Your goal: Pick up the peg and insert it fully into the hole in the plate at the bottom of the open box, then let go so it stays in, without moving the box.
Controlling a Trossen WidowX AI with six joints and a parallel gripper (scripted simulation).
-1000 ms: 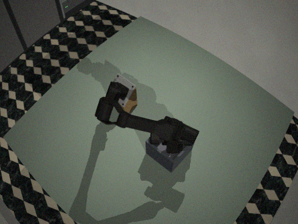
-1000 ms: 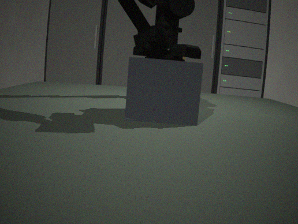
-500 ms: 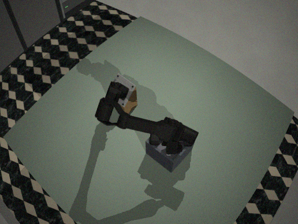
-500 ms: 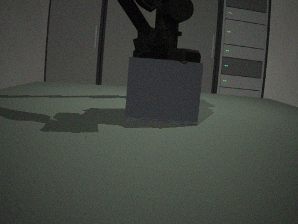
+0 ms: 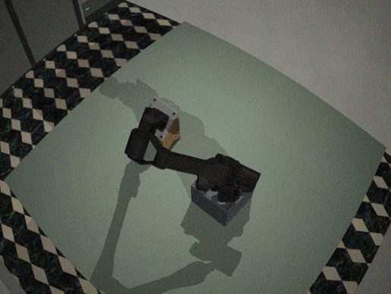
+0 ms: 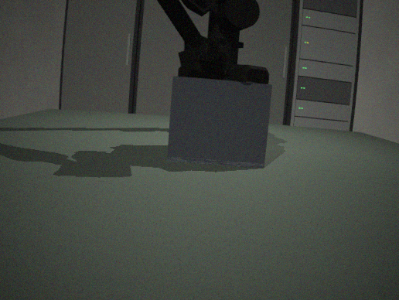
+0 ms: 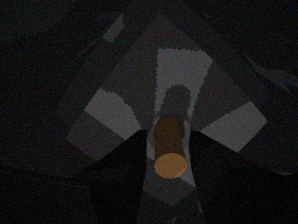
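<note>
My hand is 5 cm above the orange peg. The rest, counted from my hand: holed plate 5 cm below.
</note>
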